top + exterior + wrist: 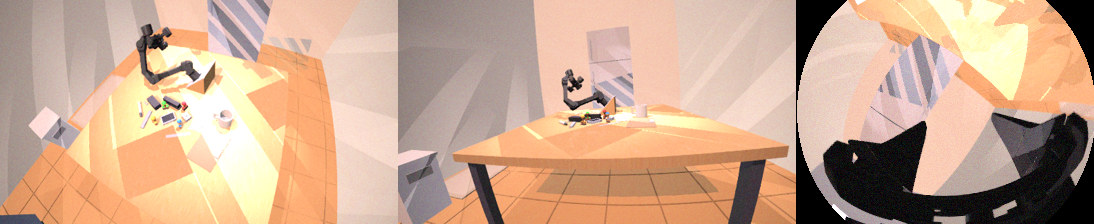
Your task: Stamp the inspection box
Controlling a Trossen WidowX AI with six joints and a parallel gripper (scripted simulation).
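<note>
Right now my gripper tip is 430 mm short of the green-knobbed stamp, 130 mm to the right of it and 250 mm above it. The rest, counted from my gripper tip: marker (510 mm ahead, 40 mm to the right, 260 mm below); red stamp (400 mm ahead, 260 mm to the left, 250 mm below); black block (420 mm ahead, 30 mm to the left, 260 mm below).
</note>
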